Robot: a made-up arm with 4 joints.
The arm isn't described. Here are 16 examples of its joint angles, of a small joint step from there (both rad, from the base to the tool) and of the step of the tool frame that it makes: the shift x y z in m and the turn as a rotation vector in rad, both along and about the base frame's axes.
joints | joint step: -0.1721 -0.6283 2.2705 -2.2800 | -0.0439 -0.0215 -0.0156 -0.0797
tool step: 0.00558 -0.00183 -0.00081 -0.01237 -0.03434 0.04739
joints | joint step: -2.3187 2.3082 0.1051 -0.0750 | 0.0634 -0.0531 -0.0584 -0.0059
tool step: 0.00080 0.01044 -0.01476 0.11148 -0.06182 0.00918
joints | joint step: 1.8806 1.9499 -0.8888 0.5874 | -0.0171 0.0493 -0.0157 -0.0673
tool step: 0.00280 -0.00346 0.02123 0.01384 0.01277 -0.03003
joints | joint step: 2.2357 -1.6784 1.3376 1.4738 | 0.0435 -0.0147 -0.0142 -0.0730
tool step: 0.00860 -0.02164 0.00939 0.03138 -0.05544 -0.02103
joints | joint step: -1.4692 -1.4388 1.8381 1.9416 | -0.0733 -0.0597 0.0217 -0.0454
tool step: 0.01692 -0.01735 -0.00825 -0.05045 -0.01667 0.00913
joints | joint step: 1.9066 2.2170 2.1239 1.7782 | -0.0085 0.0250 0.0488 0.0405
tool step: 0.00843 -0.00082 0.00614 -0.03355 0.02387 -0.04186
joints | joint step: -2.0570 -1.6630 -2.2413 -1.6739 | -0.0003 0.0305 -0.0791 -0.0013
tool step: -0.01100 -0.00338 0.00334 -0.07923 0.02363 -0.01842
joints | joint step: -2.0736 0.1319 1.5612 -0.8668 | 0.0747 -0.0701 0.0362 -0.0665
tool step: -0.03610 -0.04315 -0.02158 0.07176 -0.01940 -0.03062
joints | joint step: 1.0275 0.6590 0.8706 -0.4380 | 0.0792 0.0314 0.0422 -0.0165
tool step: 0.00938 0.04036 -0.00193 0.04473 -0.02596 0.04454
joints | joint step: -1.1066 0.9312 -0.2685 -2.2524 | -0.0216 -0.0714 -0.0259 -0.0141
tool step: -0.03336 0.00202 0.03006 -0.00984 -0.07943 -0.00892
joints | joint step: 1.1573 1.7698 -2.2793 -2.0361 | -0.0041 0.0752 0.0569 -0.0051
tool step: 0.01702 0.01676 0.05146 -0.06018 -0.06928 0.01940
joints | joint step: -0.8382 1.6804 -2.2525 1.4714 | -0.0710 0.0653 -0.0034 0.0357
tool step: 0.02928 0.02926 0.00125 -0.06438 0.05728 0.07645
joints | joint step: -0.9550 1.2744 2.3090 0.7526 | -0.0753 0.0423 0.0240 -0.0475
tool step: 0.02115 0.02770 0.03709 -0.08955 0.08515 0.01054
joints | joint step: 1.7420 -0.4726 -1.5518 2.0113 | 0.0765 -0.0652 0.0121 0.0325
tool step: -0.00791 -0.00224 0.02502 0.08306 0.02988 0.01678
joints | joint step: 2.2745 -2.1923 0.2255 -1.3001 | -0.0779 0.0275 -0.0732 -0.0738
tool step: -0.02406 0.03342 -0.01539 -0.09649 -0.09506 0.05426
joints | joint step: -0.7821 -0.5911 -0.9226 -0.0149 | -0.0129 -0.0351 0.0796 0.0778
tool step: -0.00277 0.00451 -0.01878 0.07312 0.04385 -0.00860
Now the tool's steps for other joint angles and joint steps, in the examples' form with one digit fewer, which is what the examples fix.
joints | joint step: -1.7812 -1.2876 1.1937 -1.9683 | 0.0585 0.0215 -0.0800 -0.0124
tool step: 0.0020 0.0129 0.0092 -0.0195 0.0356 0.0122
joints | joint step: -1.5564 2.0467 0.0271 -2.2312 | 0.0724 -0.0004 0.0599 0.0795
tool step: 0.0012 -0.0092 -0.0075 -0.0172 -0.0027 -0.0433
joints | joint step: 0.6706 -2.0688 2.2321 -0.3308 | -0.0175 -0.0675 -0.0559 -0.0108
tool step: 0.0401 0.0143 -0.0186 -0.0689 0.0541 -0.0323
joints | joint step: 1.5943 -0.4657 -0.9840 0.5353 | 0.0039 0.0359 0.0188 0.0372
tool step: 0.0057 0.0009 -0.0060 0.0309 -0.0669 0.0062
